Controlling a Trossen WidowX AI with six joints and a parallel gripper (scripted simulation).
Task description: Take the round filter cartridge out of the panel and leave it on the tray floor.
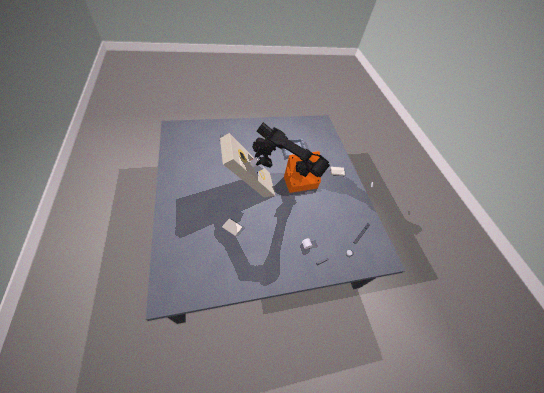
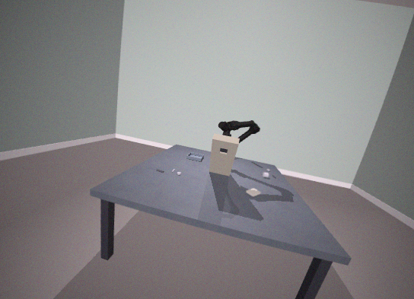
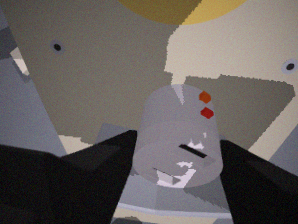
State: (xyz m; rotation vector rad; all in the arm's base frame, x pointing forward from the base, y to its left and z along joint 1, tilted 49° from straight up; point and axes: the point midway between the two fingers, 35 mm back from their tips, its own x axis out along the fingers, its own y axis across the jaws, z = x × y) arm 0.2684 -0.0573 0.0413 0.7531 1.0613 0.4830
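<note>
Right now my gripper tip is 33 cm past the shallow frame, 28 cm to the left of it and 21 cm above it. Round my gripper tip: white round filter cartridge (right at my gripper tip).
</note>
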